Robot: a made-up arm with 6 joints.
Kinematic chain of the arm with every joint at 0, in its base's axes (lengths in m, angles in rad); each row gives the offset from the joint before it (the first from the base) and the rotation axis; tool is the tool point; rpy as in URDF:
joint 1: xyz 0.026 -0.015 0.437 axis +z
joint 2: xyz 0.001 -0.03 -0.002 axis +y
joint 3: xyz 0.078 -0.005 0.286 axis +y
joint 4: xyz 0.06 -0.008 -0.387 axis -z
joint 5: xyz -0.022 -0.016 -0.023 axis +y
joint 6: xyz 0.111 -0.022 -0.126 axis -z
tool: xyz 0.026 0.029 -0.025 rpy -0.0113 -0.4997 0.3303
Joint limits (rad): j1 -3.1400..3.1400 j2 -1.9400..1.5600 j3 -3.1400..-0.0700 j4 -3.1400..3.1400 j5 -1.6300..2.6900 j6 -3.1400..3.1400
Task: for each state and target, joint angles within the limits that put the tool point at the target. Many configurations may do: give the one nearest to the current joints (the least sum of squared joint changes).
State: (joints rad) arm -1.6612 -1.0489 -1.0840 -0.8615 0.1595 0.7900
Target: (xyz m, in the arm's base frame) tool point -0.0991 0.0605 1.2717
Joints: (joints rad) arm -1.0990 -1.0311 -1.8440 -0.7911 0.7030 0.9685
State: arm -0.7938 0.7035 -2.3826 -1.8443 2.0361 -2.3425
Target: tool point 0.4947 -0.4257 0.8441
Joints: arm -0.3801 0.6490 -2.4066 -1.9047 2.1484 -2.3460
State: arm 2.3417 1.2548 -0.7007 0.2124 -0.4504 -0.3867
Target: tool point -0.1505 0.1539 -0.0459
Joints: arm 2.5908 1.1501 -0.6191 0.0467 -0.5076 -0.4051
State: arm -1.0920 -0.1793 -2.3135 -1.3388 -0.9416 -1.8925
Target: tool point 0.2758 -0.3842 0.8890
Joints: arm -1.2048 0.0318 -1.8509 -1.5642 -1.2940 -1.8036
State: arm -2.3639 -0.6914 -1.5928 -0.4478 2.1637 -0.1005
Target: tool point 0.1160 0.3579 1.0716
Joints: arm -2.3262 -1.3030 -2.1881 -0.7307 1.9340 -0.0370
